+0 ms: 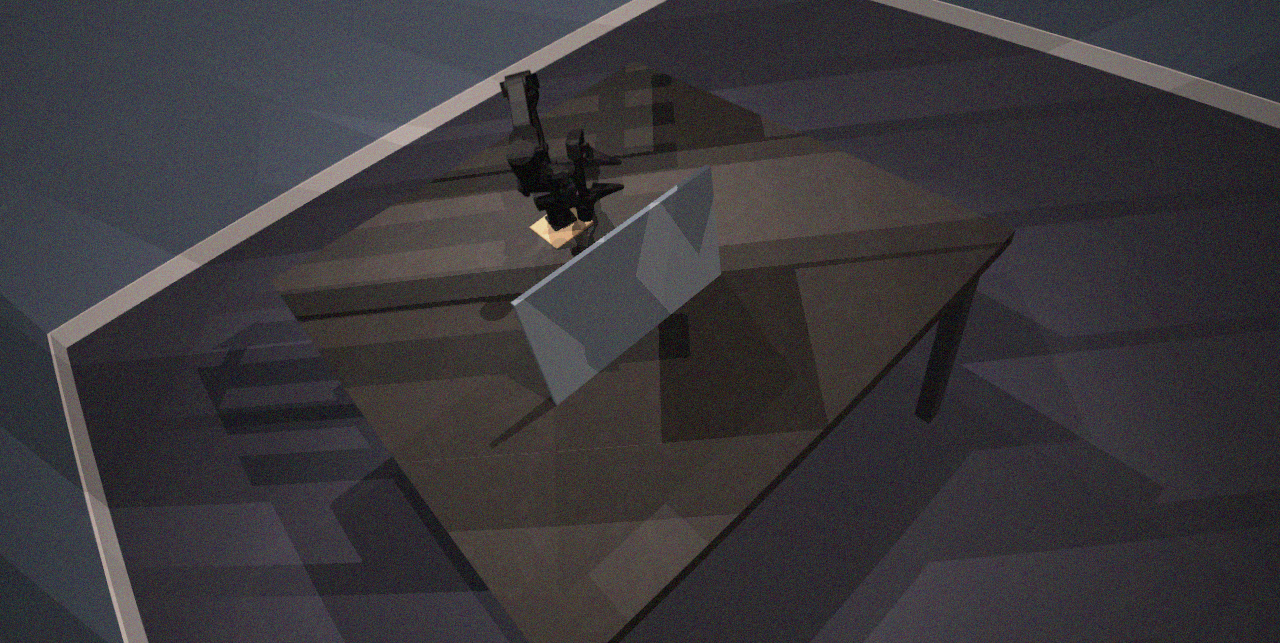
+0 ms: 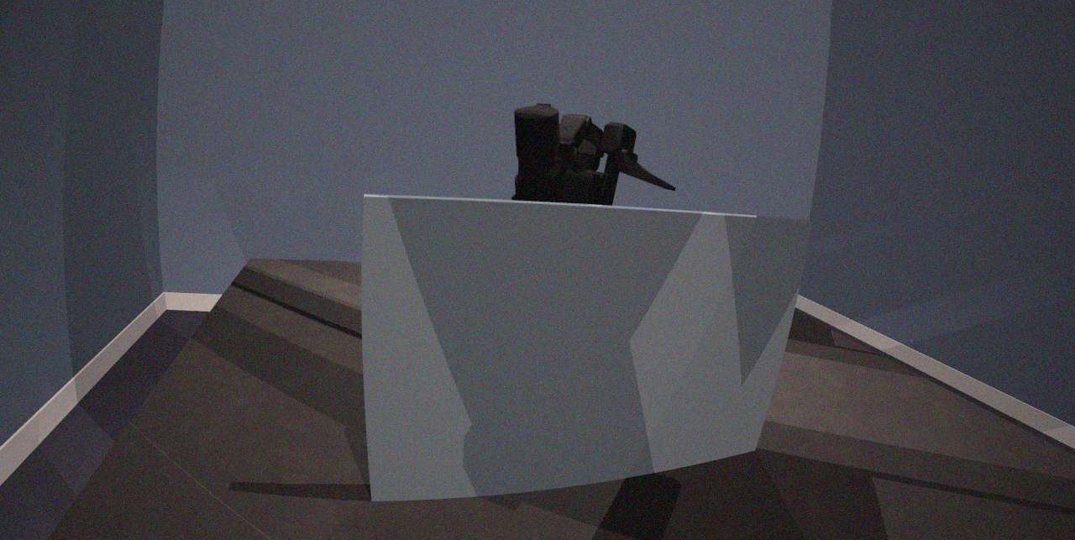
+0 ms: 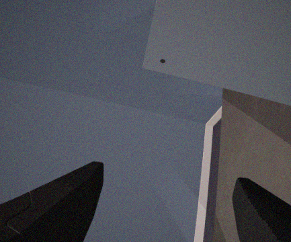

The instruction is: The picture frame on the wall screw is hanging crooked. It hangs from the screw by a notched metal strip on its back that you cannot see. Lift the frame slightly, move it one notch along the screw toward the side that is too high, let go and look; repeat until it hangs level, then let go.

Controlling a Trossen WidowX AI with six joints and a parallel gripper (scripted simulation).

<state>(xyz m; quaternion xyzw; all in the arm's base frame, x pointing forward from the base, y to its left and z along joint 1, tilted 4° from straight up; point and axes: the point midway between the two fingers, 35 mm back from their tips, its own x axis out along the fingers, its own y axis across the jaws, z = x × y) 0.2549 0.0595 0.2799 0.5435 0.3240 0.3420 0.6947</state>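
Now: gripper tip 150 mm short of the wooden picture frame, 120 mm above it and 110 mm to the left of it. From my gripper tip the other things lie so: grey wall panel (160 mm ahead, 130 mm below, 100 mm to the right).
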